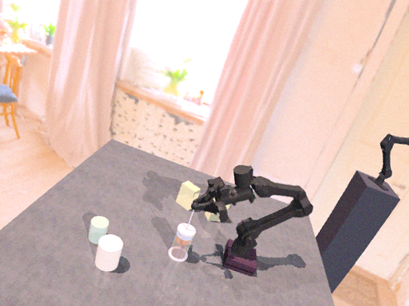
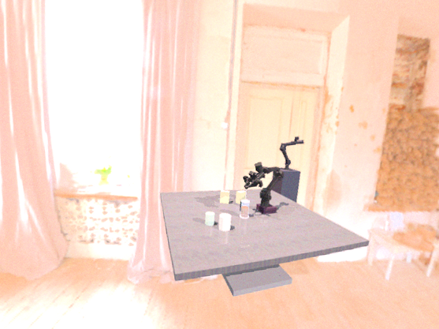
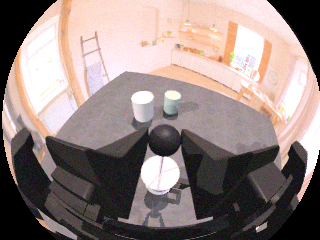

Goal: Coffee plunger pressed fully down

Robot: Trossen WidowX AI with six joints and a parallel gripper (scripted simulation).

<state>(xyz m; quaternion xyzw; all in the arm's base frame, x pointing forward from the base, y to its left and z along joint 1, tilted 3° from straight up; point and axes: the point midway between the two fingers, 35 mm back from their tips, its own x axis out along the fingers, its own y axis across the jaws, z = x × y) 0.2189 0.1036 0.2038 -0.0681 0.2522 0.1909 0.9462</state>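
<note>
The coffee press is 10 mm behind my gripper tip, 20 mm to the right of it and 130 mm below it. Also, from my gripper tip: white cylinder: 210 mm ahead, 170 mm to the left, 200 mm below.
</note>
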